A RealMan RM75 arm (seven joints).
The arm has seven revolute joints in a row. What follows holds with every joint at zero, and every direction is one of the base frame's.
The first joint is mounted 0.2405 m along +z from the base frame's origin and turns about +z.
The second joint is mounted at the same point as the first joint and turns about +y.
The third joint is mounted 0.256 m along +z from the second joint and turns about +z.
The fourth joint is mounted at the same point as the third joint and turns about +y.
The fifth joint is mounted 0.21 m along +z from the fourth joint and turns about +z.
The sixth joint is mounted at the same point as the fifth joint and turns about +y.
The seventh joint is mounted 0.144 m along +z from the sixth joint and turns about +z.
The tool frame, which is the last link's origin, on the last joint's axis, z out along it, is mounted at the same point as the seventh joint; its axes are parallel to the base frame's.
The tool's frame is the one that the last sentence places.
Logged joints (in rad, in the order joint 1, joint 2, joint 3, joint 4, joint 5, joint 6, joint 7), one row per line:
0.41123, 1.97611, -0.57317, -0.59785, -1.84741, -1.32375, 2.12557
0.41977, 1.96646, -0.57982, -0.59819, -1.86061, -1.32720, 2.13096
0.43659, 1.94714, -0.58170, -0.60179, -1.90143, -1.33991, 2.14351
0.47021, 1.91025, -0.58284, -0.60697, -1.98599, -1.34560, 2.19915
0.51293, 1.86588, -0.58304, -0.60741, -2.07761, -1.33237, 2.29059
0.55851, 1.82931, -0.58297, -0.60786, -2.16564, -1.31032, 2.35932
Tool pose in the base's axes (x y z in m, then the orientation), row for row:
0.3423, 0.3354, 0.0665, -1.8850, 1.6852, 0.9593
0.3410, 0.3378, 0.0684, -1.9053, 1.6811, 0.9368
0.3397, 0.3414, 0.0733, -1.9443, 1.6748, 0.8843
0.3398, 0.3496, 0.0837, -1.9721, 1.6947, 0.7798
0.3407, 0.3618, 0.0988, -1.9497, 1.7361, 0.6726
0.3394, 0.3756, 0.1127, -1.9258, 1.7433, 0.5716
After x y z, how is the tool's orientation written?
As a rotation vector, in radians.
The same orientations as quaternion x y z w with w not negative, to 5 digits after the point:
-0.68044, 0.60832, 0.34628, 0.21690
-0.68709, 0.60624, 0.33783, 0.21505
-0.70004, 0.60300, 0.31839, 0.21204
-0.70998, 0.61011, 0.28074, 0.21186
-0.70533, 0.62806, 0.24332, 0.22102
-0.70313, 0.63650, 0.20870, 0.23857

